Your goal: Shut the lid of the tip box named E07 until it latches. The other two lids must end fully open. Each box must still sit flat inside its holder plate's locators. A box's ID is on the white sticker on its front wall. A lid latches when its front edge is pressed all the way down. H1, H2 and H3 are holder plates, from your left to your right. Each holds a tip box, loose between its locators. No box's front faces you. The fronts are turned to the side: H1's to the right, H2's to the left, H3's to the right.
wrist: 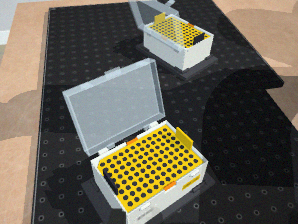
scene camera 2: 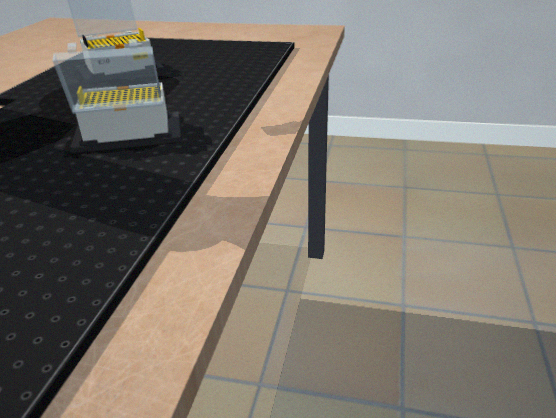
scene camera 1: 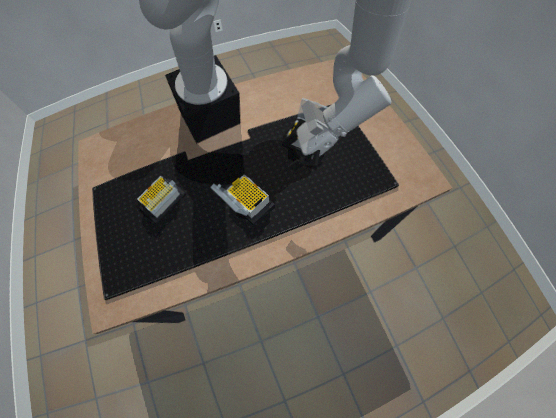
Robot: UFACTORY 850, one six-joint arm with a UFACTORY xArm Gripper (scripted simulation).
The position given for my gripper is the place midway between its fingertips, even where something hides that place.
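My gripper (scene camera 1: 287,155) is in view, as is a tip box (scene camera 2: 117,125).
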